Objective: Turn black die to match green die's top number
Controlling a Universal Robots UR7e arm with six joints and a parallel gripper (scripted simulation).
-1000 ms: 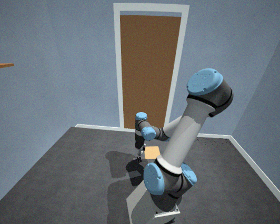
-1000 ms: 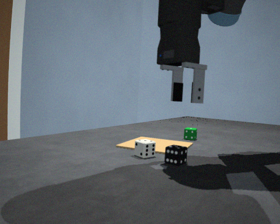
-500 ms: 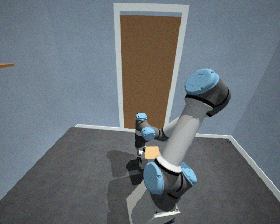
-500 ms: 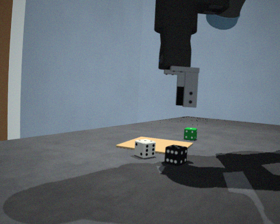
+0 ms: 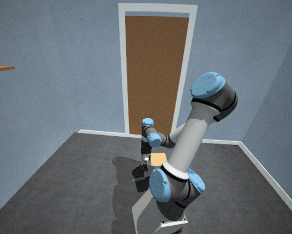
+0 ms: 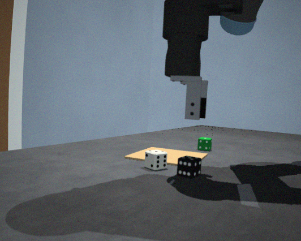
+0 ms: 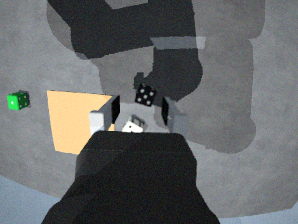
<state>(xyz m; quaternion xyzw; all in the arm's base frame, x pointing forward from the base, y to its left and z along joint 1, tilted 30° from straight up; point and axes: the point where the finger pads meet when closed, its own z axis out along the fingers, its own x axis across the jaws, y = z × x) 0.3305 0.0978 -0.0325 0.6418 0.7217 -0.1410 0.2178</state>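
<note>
Right now the black die is 100 mm below my hand and 10 mm to the left of it. Round my hand: white die: 100 mm below, 70 mm ahead, 10 mm to the right; tan mat: 120 mm to the right, 110 mm below, 90 mm ahead; green die: 260 mm to the right, 100 mm below, 40 mm ahead.
</note>
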